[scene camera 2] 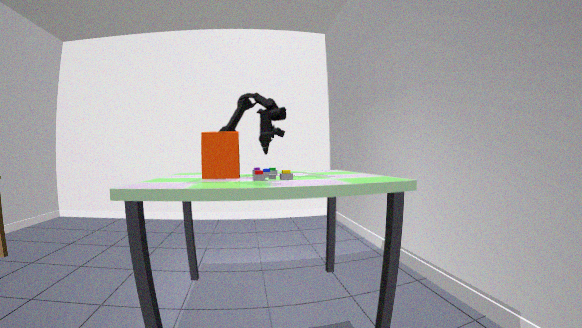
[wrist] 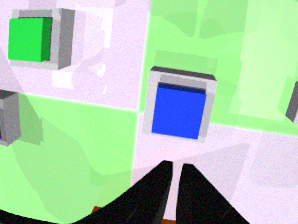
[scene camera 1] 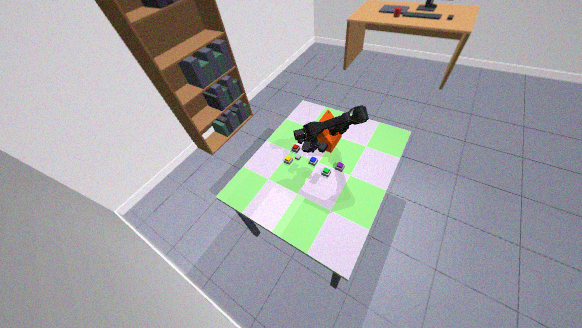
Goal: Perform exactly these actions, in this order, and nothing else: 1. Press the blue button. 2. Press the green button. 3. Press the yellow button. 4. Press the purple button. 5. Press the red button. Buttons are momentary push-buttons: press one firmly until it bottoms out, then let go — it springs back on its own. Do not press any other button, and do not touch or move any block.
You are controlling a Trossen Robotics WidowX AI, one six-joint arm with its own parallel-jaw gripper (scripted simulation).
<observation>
My gripper is shut, holding nothing. Further things: a blue button and a green button.
</observation>
